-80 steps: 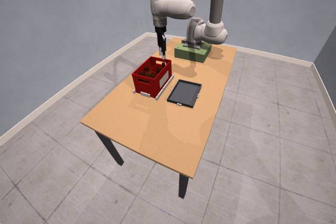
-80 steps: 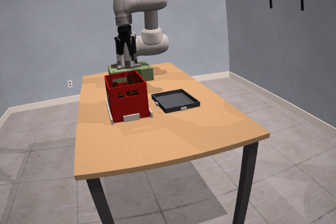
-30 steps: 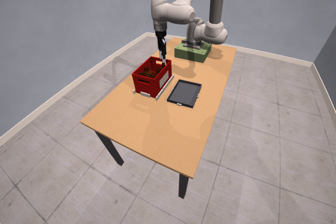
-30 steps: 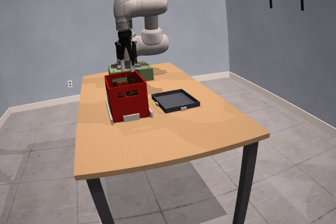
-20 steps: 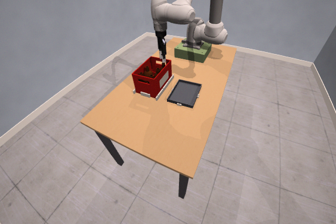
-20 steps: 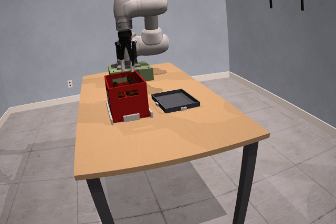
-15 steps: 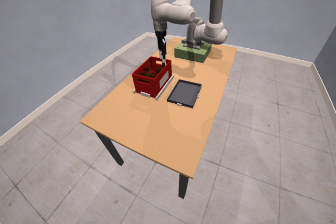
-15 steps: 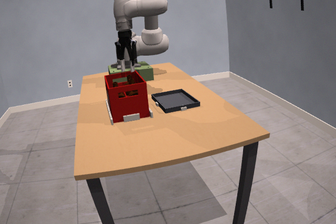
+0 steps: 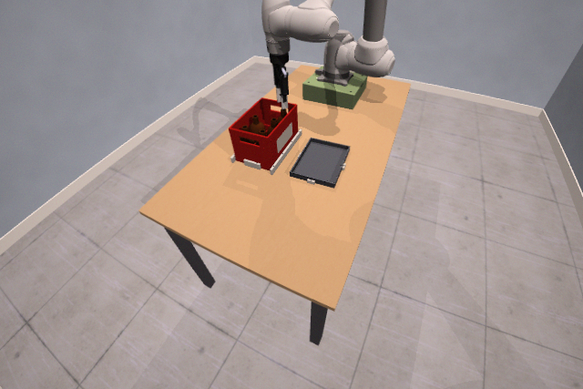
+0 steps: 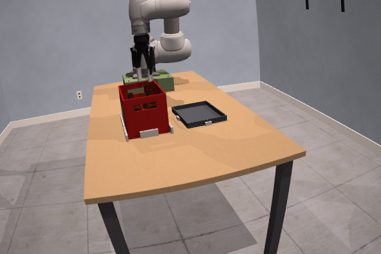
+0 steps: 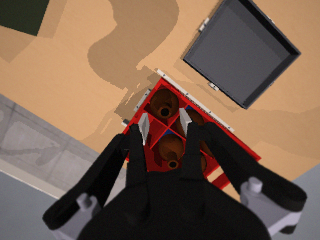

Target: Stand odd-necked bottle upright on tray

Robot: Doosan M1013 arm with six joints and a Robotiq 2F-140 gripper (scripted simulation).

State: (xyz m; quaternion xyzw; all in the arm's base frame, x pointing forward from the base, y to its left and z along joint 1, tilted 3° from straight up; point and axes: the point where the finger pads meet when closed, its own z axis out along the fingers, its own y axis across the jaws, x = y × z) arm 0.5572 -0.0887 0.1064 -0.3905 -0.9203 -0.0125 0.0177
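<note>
My gripper is now 130 mm above the red crate, 90 mm short of it and 40 mm to the left of it. Round my hand: dark grey tray (220 mm to the left, 200 mm below, 100 mm ahead); glass bottle (180 mm ahead, 130 mm below, 90 mm to the right).
</note>
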